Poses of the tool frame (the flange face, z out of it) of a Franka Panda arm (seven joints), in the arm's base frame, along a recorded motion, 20 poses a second.
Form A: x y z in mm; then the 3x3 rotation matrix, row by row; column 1 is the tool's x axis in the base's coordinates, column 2 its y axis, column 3 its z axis. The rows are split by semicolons.
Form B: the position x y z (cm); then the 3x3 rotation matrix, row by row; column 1 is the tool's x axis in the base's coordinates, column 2 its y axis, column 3 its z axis. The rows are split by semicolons. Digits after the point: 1 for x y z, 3 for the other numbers.
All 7 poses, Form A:
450 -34 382; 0.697 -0.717 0.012; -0.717 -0.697 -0.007; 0.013 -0.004 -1.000
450 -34 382; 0.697 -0.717 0.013; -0.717 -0.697 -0.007; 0.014 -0.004 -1.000
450 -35 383; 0.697 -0.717 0.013; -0.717 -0.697 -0.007; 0.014 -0.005 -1.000
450 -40 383; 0.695 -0.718 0.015; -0.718 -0.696 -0.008; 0.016 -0.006 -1.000
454 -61 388; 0.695 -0.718 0.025; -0.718 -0.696 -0.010; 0.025 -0.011 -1.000
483 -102 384; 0.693 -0.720 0.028; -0.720 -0.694 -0.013; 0.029 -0.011 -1.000
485 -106 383; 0.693 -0.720 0.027; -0.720 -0.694 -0.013; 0.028 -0.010 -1.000
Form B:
45.0 -3.4 38.2; 0.697 -0.717 0.012; -0.717 -0.697 -0.007; 0.013 -0.004 -1.000
45.0 -3.4 38.2; 0.697 -0.717 0.013; -0.717 -0.697 -0.007; 0.014 -0.004 -1.000
45.0 -3.5 38.3; 0.697 -0.717 0.013; -0.717 -0.697 -0.007; 0.014 -0.005 -1.000
45.0 -4.0 38.3; 0.695 -0.718 0.015; -0.718 -0.696 -0.008; 0.016 -0.006 -1.000
45.4 -6.1 38.8; 0.695 -0.718 0.025; -0.718 -0.696 -0.010; 0.025 -0.011 -1.000
48.3 -10.2 38.4; 0.693 -0.720 0.028; -0.720 -0.694 -0.013; 0.029 -0.011 -1.000
48.5 -10.6 38.3; 0.693 -0.720 0.027; -0.720 -0.694 -0.013; 0.028 -0.010 -1.000

